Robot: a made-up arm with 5 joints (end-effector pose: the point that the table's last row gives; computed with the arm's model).
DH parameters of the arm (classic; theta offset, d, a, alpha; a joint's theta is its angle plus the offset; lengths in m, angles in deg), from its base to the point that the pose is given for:
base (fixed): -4.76 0 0.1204 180
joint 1: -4.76 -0.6 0.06 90
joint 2: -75.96 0 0.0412 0
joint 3: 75.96 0 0.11 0
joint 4: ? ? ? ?
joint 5: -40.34 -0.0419 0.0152 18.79
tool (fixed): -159.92 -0.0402 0 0
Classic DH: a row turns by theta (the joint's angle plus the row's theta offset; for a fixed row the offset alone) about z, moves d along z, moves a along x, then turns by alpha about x.
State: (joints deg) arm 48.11 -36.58 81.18 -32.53 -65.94
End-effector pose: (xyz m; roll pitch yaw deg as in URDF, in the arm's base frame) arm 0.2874 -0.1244 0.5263 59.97 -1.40 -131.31
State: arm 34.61 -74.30 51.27 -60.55 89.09
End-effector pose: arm 0.2447 -0.0839 0.7418 168.29 -8.73 76.76
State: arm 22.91 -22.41 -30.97 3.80 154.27
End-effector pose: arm 0.2806 -0.0547 0.7951 -167.25 20.82 28.11
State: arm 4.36 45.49 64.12 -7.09 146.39
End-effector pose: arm 0.1690 0.0053 0.4378 -7.51 -0.92 121.27
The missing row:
joint 4: 90 0.03 0.01 -90
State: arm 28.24 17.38 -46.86 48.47 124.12
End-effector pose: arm 0.3495 -0.1179 0.6644 -89.69 14.20 59.84
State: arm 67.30 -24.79 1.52 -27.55 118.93
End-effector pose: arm 0.2103 -0.1935 0.7457 -158.96 -0.10 12.75
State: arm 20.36 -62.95 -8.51 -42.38 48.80
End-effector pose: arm 0.1747 -0.0143 0.8139 151.13 14.77 131.26
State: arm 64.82 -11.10 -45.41 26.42 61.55
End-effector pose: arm 0.2171 -0.1873 0.7561 -144.96 -45.34 49.04
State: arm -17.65 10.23 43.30 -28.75 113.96
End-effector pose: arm 0.3205 0.0661 0.5139 -83.30 5.11 103.00
